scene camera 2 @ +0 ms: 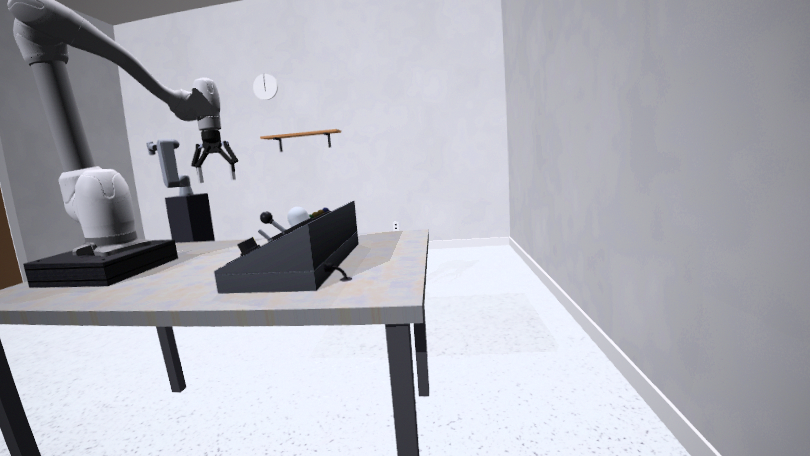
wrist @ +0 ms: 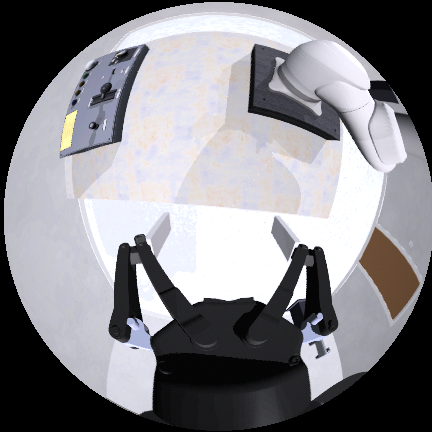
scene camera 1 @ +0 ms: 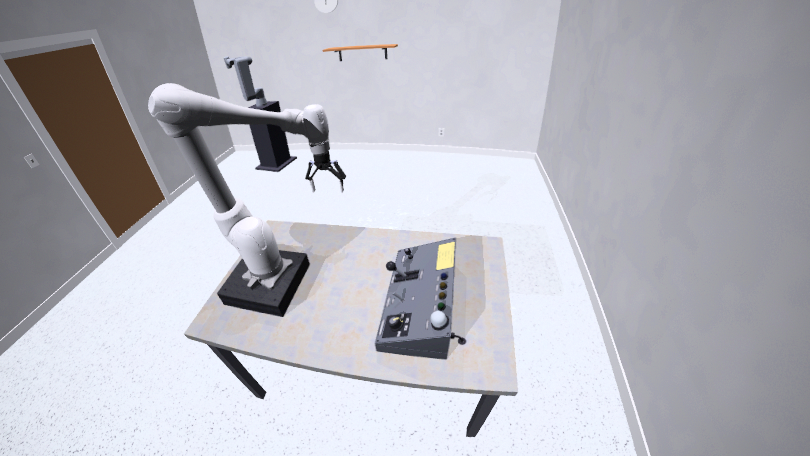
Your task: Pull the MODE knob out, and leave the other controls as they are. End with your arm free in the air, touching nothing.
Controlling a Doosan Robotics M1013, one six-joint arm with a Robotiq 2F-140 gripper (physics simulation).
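Places are measured from the arm's base along level axes (x ahead, y left, z up), in metres.
Where they show: gripper, fingertip midpoint: (scene camera 2: 217, 181) (wrist: 221, 222) (scene camera 1: 328, 191); arm's base, link origin: (scene camera 2: 113, 249) (wrist: 297, 83) (scene camera 1: 268, 270).
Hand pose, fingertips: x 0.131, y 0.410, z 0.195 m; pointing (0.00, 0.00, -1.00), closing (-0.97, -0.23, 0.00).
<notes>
Things, the pixels of their top centre, and the offset from my fingertips. "pt": a spot on its surface instead.
- dark rotary knob, top centre: (scene camera 2: 246, 237) (scene camera 1: 394, 319) dz -0.144, dx +0.516, dy -0.491 m
- small black knob, top centre: (wrist: 89, 125) (scene camera 1: 407, 249) dz -0.137, dx +0.448, dy -0.138 m
- black ball-topped lever, top centre: (scene camera 2: 265, 211) (wrist: 101, 86) (scene camera 1: 390, 262) dz -0.106, dx +0.419, dy -0.265 m
- white dome, surface spot: (scene camera 2: 297, 215) (scene camera 1: 440, 323) pt dz -0.092, dx +0.678, dy -0.496 m
- yellow note, surface spot: (scene camera 1: 446, 256) pt dz -0.121, dx +0.621, dy -0.151 m
A grey sloped control panel (scene camera 1: 422, 299) (scene camera 2: 266, 282) (wrist: 108, 137) stands on the table. Its labels are too small to read, so I cannot tell which control is the MODE knob. A dark rotary knob (scene camera 1: 395, 321) (scene camera 2: 247, 245) (wrist: 120, 56) sits at the panel's near end in scene camera 1. A small black knob (scene camera 1: 407, 251) (wrist: 93, 125) stands at the far end; how far out it stands is unclear. A black ball-topped lever (scene camera 1: 391, 265) (scene camera 2: 266, 217) (wrist: 105, 87) is beside it. My gripper (scene camera 1: 327, 189) (scene camera 2: 217, 179) (wrist: 221, 222) is open, empty and high in the air, apart from the panel.
The panel also bears a white dome (scene camera 1: 438, 319) (scene camera 2: 297, 215) (wrist: 91, 65), several coloured buttons and a yellow note (scene camera 1: 446, 256) (wrist: 69, 131). A short black cable or lever (scene camera 1: 461, 340) (scene camera 2: 344, 276) sticks out from its side. The arm's black base (scene camera 1: 255, 305) (scene camera 2: 68, 274) stands across the table.
</notes>
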